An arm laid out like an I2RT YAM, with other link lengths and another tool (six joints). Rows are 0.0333 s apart.
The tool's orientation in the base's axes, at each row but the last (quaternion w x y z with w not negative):
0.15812 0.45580 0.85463 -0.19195
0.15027 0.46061 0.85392 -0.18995
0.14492 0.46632 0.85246 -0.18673
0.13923 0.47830 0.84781 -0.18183
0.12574 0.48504 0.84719 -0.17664
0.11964 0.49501 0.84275 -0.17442
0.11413 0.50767 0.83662 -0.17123
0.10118 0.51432 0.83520 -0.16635
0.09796 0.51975 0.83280 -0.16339
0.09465 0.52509 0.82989 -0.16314
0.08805 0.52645 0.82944 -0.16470
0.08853 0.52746 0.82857 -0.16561
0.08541 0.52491 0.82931 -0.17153
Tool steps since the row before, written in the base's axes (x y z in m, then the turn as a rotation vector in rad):
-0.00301 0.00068 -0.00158 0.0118 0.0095 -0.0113
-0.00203 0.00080 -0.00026 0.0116 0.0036 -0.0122
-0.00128 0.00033 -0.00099 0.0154 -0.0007 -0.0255
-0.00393 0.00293 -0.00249 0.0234 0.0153 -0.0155
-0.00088 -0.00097 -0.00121 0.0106 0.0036 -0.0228
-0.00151 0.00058 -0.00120 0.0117 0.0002 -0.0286
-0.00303 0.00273 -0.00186 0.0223 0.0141 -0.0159
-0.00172 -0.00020 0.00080 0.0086 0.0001 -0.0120
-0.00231 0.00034 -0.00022 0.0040 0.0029 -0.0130
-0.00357 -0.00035 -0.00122 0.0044 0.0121 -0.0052
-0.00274 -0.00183 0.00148 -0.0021 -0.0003 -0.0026
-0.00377 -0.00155 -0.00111 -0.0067 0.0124 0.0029
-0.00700 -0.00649 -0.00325 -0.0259 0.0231 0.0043
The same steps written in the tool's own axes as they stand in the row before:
0.00280 -0.00189 0.00078 0.0055 0.0168 0.0065
0.00177 -0.00126 -0.00031 0.0017 0.0139 0.0100
0.00133 -0.00074 0.00064 0.0022 0.0174 0.0241
0.00523 -0.00155 0.00069 0.0062 0.0302 0.0086
0.00015 -0.00100 0.00147 0.0063 0.0149 0.0196
0.00164 -0.00085 0.00081 0.0052 0.0154 0.0263
0.00428 -0.00121 0.00055 0.0070 0.0285 0.0093
0.00034 -0.00176 -0.00066 0.0003 0.0098 0.0110
0.00137 -0.00190 0.00009 0.0050 0.0070 0.0109
0.00164 -0.00315 0.00131 0.0100 0.0096 0.0003
-0.00084 -0.00346 -0.00063 0.0015 -0.0015 0.0026
0.00066 -0.00381 0.00171 0.0124 -0.0018 -0.0071
-0.00137 -0.00820 0.00571 0.0293 -0.0151 -0.0116

